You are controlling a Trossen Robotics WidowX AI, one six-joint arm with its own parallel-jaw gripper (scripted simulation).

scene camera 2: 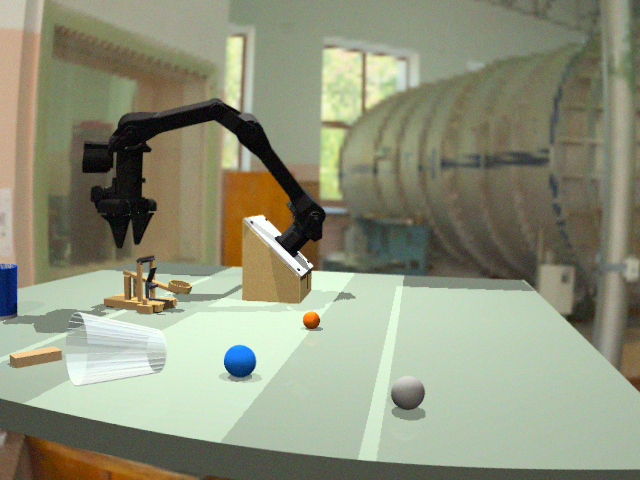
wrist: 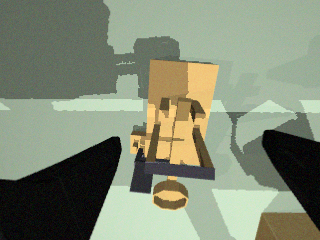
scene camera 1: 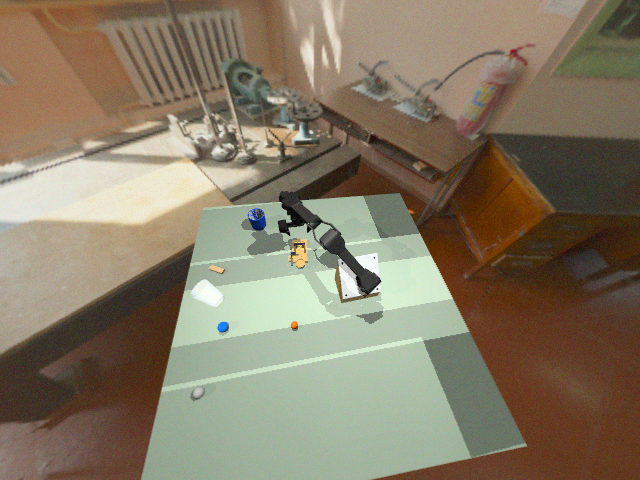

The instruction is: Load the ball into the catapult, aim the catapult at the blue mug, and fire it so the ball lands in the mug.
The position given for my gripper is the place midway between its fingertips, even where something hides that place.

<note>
My gripper [scene camera 2: 128,246] is open, holding nothing. Also in view: a grey ball [scene camera 2: 407,393], a blue ball [scene camera 2: 239,361], a small wooden block [scene camera 2: 51,354] and a wooden catapult [scene camera 2: 146,304].
The wooden catapult shows as well in the wrist view [wrist: 180,95]. My gripper is seen too in the wrist view [wrist: 189,140]. The wrist view misses the grey ball: it is out of frame. The wrist view misses the blue ball: it is out of frame.
</note>
